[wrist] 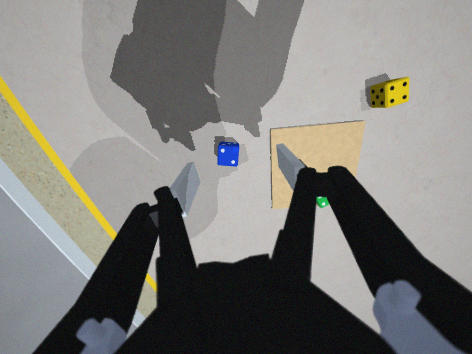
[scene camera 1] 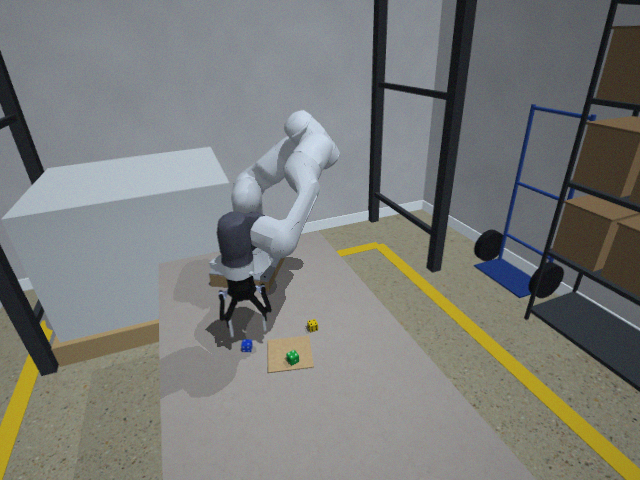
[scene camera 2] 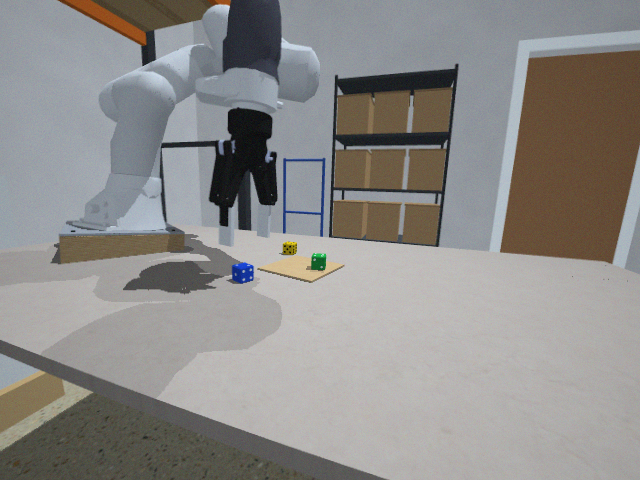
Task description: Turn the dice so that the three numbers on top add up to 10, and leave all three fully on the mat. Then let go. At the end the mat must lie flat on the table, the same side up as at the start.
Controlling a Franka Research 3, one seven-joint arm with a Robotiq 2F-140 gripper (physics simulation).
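Note:
A blue die (scene camera 1: 246, 345) (scene camera 2: 242, 272) (wrist: 228, 154) lies on the table beside the mat, a two uppermost in the wrist view. A yellow die (scene camera 1: 312, 325) (scene camera 2: 289, 248) (wrist: 397, 92) lies on the table off the mat's other side, a four uppermost. A green die (scene camera 1: 292, 357) (scene camera 2: 318, 261) (wrist: 322, 202) rests on the tan square mat (scene camera 1: 277, 347) (scene camera 2: 284, 267) (wrist: 320, 135); the gripper's finger hides much of it in the wrist view. The mat lies flat. My gripper (scene camera 1: 248, 330) (scene camera 2: 245, 240) (wrist: 236, 164) is open and empty, pointing down above the table near the blue die.
The arm's base stands on a wooden block (scene camera 2: 121, 248) at the back of the table (scene camera 1: 289, 428) (scene camera 2: 413, 361). A large pale box (scene camera 1: 124, 232) stands beside the table. A blue trolley (scene camera 1: 509, 277) and a rack (scene camera 1: 564, 193) of cartons stand on the floor beyond.

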